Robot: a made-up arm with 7 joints. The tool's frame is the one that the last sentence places.
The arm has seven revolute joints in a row. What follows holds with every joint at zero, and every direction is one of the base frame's.
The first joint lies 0.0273 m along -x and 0.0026 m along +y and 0.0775 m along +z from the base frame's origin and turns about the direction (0, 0.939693, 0.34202), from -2.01 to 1.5 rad.
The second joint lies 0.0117 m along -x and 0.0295 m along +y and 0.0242 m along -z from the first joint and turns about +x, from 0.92 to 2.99 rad.
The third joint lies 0.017 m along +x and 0.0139 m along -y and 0.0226 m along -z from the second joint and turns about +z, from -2 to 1.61 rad.
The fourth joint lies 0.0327 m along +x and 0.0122 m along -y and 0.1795 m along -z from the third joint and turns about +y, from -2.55 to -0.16 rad.
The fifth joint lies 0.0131 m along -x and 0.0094 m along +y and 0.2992 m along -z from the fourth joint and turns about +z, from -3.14 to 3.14 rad.
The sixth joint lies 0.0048 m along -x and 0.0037 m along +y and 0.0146 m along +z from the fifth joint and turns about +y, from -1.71 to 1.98 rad.
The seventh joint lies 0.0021 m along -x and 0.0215 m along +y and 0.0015 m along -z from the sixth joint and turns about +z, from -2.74 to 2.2 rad.
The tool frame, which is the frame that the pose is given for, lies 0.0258 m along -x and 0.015 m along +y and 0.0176 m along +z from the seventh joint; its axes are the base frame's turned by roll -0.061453, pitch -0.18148 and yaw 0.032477 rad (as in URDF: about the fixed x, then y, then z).
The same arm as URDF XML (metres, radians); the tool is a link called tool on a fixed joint. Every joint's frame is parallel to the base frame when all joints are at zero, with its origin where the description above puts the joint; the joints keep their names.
<robot name="arm">
  <link name="base_link"/>
  <link name="link1"/>
  <link name="link2"/>
  <link name="link3"/>
  <link name="link4"/>
  <link name="link5"/>
  <link name="link6"/>
  <link name="link7"/>
  <link name="tool"/>
  <joint name="joint 1" type="revolute">
    <parent link="base_link"/>
    <child link="link1"/>
    <origin xyz="-0.0273 0.0026 0.0775"/>
    <axis xyz="0 0.9397 0.342"/>
    <limit lower="-2.0100" upper="1.5000"/>
  </joint>
  <joint name="joint 2" type="revolute">
    <parent link="link1"/>
    <child link="link2"/>
    <origin xyz="-0.0117 0.0295 -0.0242"/>
    <axis xyz="1 0 0"/>
    <limit lower="0.9200" upper="2.9900"/>
  </joint>
  <joint name="joint 3" type="revolute">
    <parent link="link2"/>
    <child link="link3"/>
    <origin xyz="0.0170 -0.0139 -0.0226"/>
    <axis xyz="0 0 1"/>
    <limit lower="-2.0000" upper="1.6100"/>
  </joint>
  <joint name="joint 4" type="revolute">
    <parent link="link3"/>
    <child link="link4"/>
    <origin xyz="0.0327 -0.0122 -0.1795"/>
    <axis xyz="0 1 0"/>
    <limit lower="-2.5500" upper="-0.1600"/>
  </joint>
  <joint name="joint 5" type="revolute">
    <parent link="link4"/>
    <child link="link5"/>
    <origin xyz="-0.0131 0.0094 -0.2992"/>
    <axis xyz="0 0 1"/>
    <limit lower="-3.1400" upper="3.1400"/>
  </joint>
  <joint name="joint 6" type="revolute">
    <parent link="link5"/>
    <child link="link6"/>
    <origin xyz="-0.0048 0.0037 0.0146"/>
    <axis xyz="0 1 0"/>
    <limit lower="-1.7100" upper="1.9800"/>
  </joint>
  <joint name="joint 7" type="revolute">
    <parent link="link6"/>
    <child link="link7"/>
    <origin xyz="-0.0021 0.0215 -0.0015"/>
    <axis xyz="0 0 1"/>
    <limit lower="-2.7400" upper="2.2000"/>
  </joint>
  <joint name="tool_fixed" type="fixed">
    <parent link="link7"/>
    <child link="tool"/>
    <origin xyz="-0.0258 0.0150 0.0176" rpy="-0.0615 -0.1815 0.0325"/>
  </joint>
</robot>

